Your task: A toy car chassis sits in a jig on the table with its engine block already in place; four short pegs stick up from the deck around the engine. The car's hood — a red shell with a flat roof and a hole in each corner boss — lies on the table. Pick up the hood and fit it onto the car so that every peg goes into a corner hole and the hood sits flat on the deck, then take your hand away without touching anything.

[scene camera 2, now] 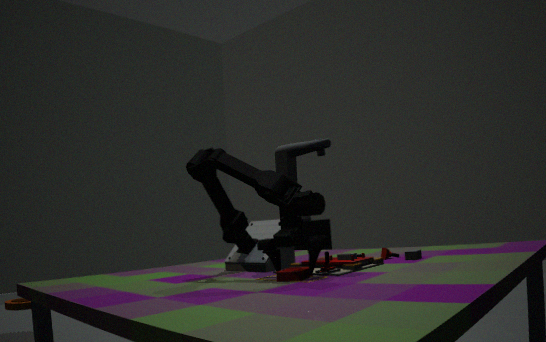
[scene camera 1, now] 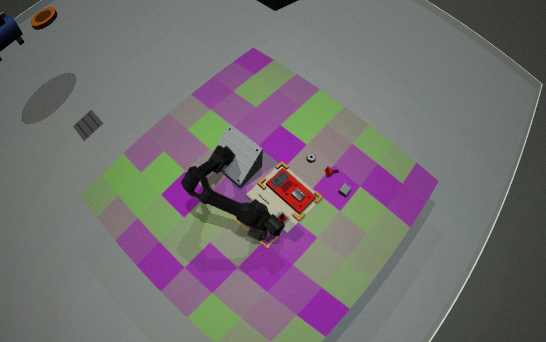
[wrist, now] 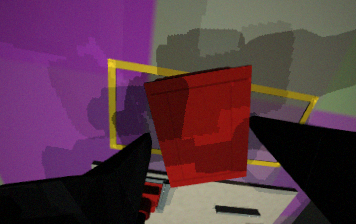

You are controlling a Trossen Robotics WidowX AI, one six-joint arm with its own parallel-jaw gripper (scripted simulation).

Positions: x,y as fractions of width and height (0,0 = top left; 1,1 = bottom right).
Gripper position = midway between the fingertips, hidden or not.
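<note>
I can see a beige jig (scene camera 1: 0.48,0.56), and a red hood (wrist: 0.57,0.53) is there too. As for my gripper (scene camera 2: 0.54,0.81), it is open and holds nothing. The wrist view gives me another sight of the gripper (wrist: 0.56,0.58).
</note>
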